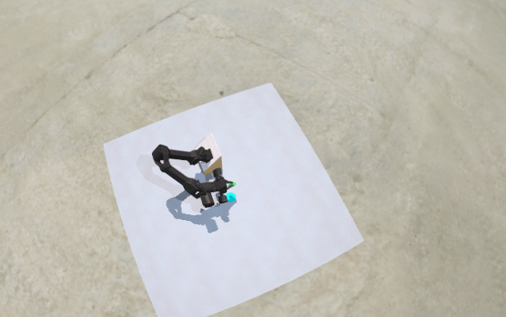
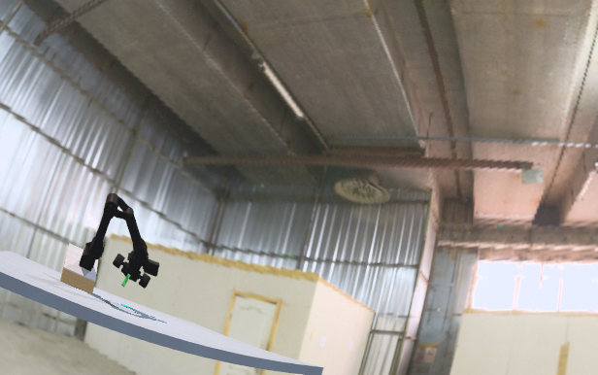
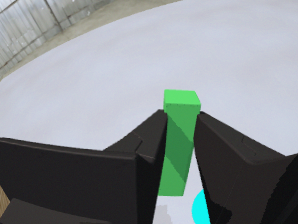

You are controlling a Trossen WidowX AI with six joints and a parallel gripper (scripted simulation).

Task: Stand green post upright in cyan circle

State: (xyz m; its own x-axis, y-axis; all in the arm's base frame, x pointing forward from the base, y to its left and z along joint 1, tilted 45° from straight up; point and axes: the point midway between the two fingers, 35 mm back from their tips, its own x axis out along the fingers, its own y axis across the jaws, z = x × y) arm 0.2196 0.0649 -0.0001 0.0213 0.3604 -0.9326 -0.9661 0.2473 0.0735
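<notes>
Now: gripper tip 140 mm above the cyan circle, 30 mm to the left of it and 20 mm short of it. Also, from my gripper tip: green post 20 mm below, 10 mm to the right, 10 mm behind.
</notes>
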